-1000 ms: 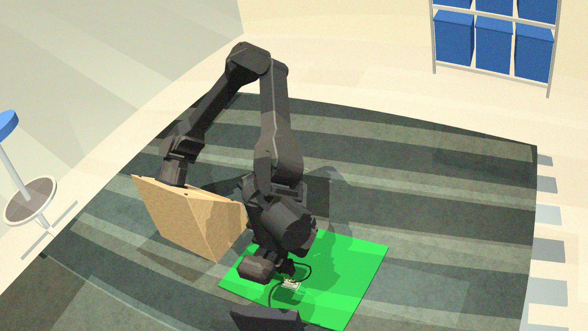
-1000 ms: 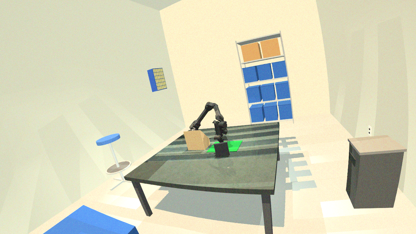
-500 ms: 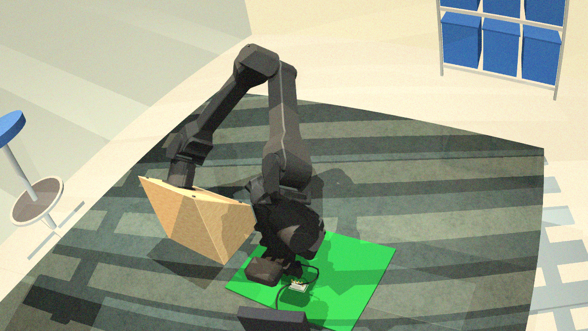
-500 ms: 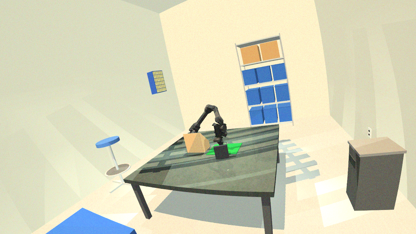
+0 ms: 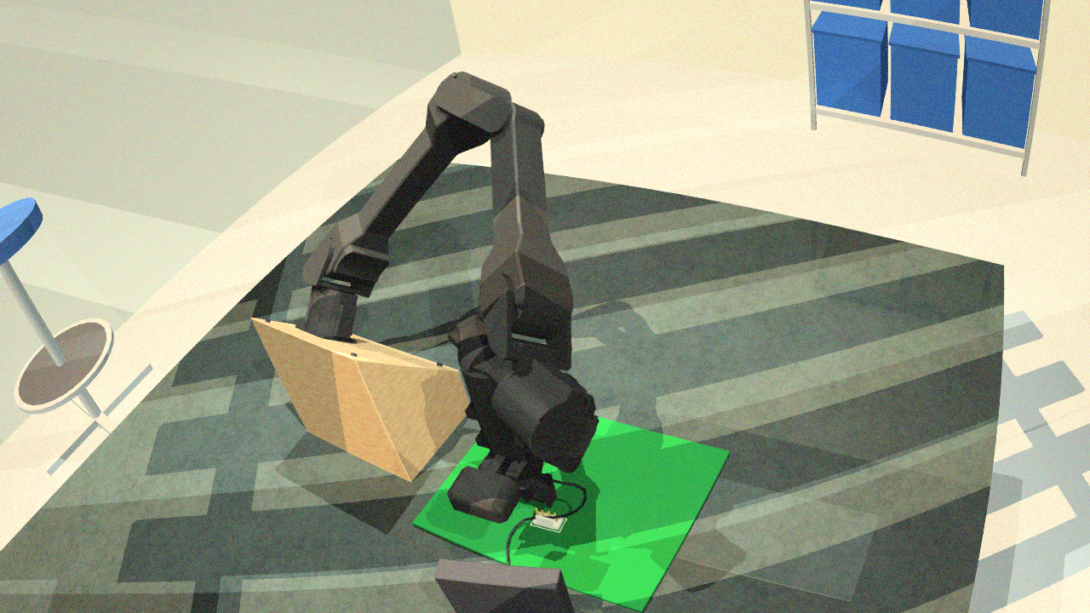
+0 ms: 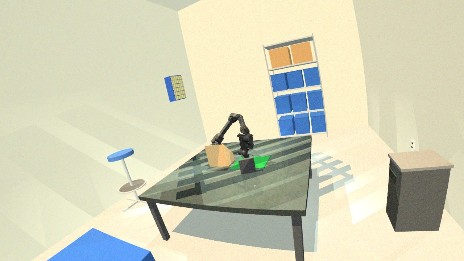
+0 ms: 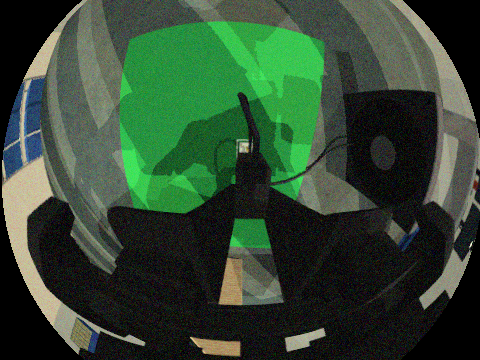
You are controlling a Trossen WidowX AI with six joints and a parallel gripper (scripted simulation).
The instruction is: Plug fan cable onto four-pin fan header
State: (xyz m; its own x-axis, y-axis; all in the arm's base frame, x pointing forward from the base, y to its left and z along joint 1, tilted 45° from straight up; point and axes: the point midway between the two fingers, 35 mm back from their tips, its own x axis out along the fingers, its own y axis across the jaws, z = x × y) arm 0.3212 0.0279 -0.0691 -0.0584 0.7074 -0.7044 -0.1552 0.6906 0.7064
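Now: the fan plug 10 mm ahead of my gripper tip and 10 mm above it. The rest, counted from my gripper tip: dark fan (60 mm ahead, 120 mm to the right); green board (10 mm ahead, 50 mm to the left, 80 mm below); white four-pin header (10 mm ahead, 60 mm below).
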